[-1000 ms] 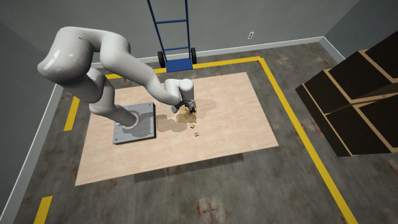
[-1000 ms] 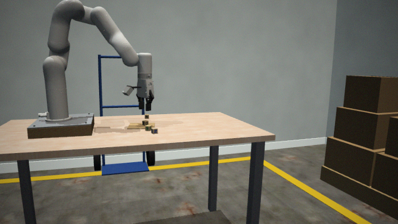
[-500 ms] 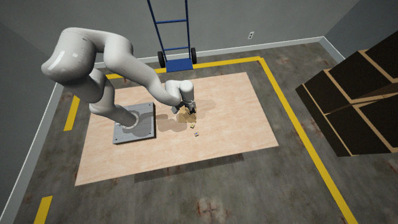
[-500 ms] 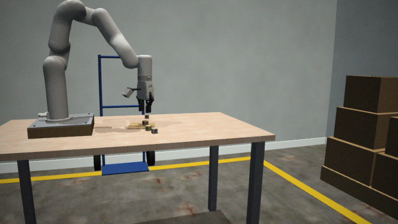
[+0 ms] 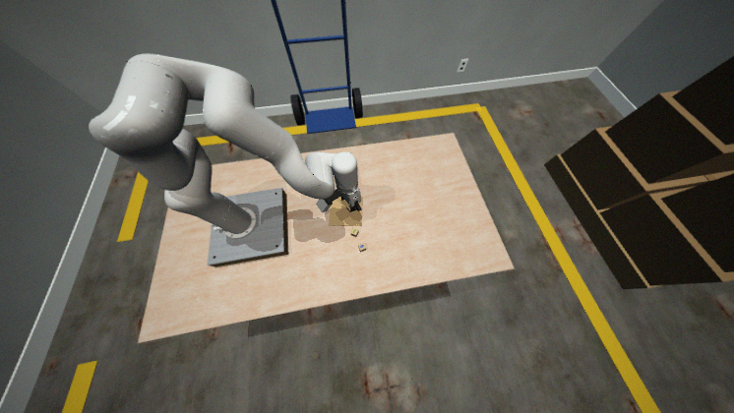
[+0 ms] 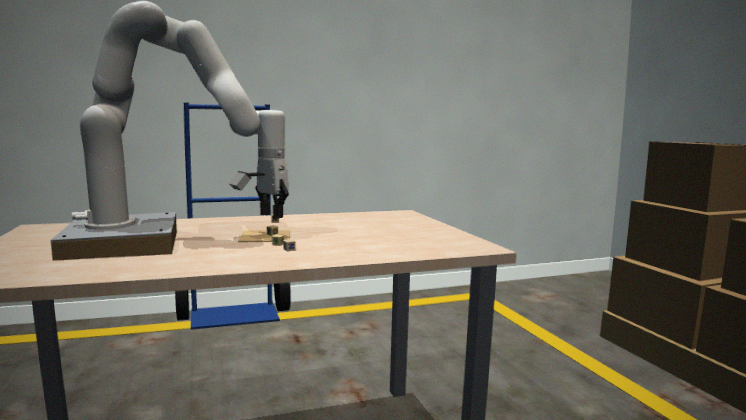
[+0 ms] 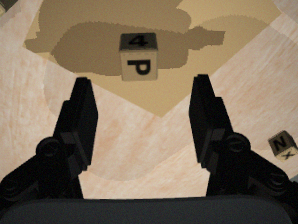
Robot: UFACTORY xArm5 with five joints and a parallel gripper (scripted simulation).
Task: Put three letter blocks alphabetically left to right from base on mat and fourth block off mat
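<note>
Now: the tan mat 70 mm below my hand and 20 mm behind it. Round my hand: block: 210 mm to the left, 60 mm below, 60 mm ahead.
</note>
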